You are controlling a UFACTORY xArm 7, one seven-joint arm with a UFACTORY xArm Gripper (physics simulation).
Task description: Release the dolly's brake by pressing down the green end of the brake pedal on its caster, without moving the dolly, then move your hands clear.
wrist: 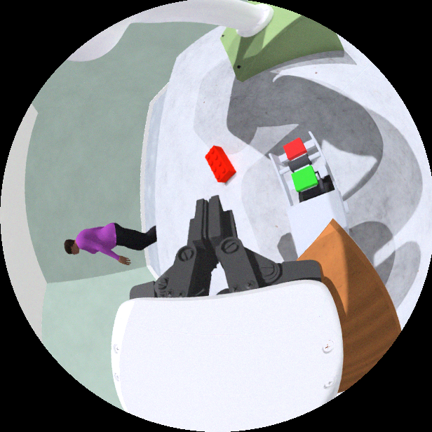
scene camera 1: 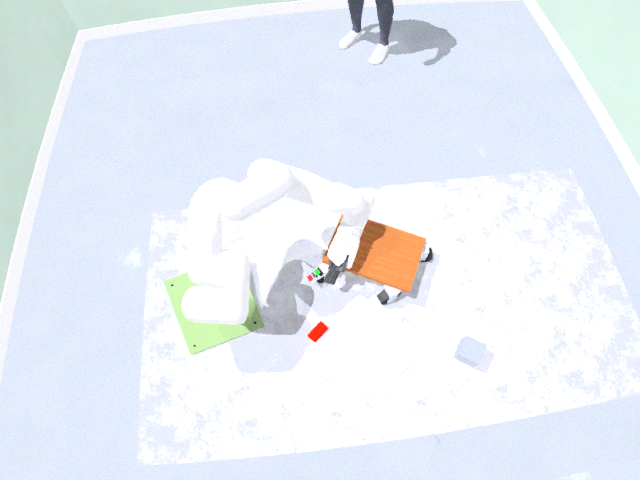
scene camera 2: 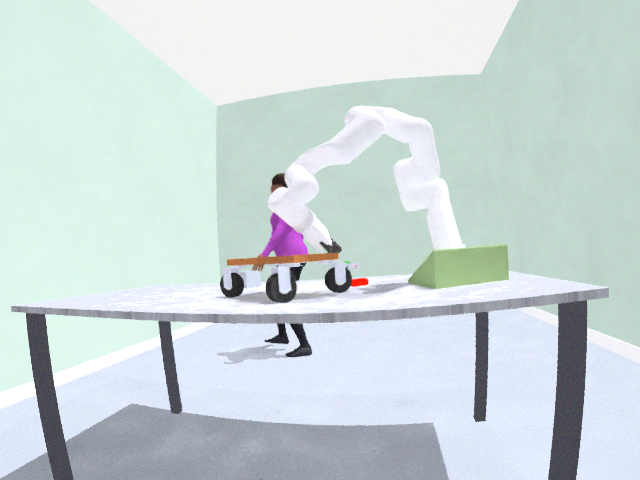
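Note:
The dolly (scene camera 1: 395, 255) (scene camera 2: 294, 258) (wrist: 367, 315) has an orange wooden deck and stands upright on its casters. The brake pedal's green end (scene camera 1: 317, 271) (scene camera 2: 347, 262) (wrist: 305, 179) is next to the caster at the deck corner facing the robot base. The pedal's red end (scene camera 1: 310, 277) (scene camera 2: 355, 266) (wrist: 295, 149) is farther out and looks slightly lower in scene camera 2. My gripper (scene camera 1: 329, 280) (scene camera 2: 339, 249) (wrist: 212, 211) is shut and empty. Its tips are a little above deck height, beside the pedal and apart from it; the pedal is to their right in the wrist view.
A red brick (scene camera 1: 317, 331) (scene camera 2: 359, 282) (wrist: 220, 164) lies on the table near the pedal. A pale block (scene camera 1: 470, 350) (scene camera 2: 251, 279) stands beyond the dolly. The green robot base (scene camera 1: 206, 335) (scene camera 2: 470, 266) (wrist: 290, 50) is at the other side. A person (scene camera 1: 383, 20) (scene camera 2: 286, 237) (wrist: 97, 239) stands behind the table.

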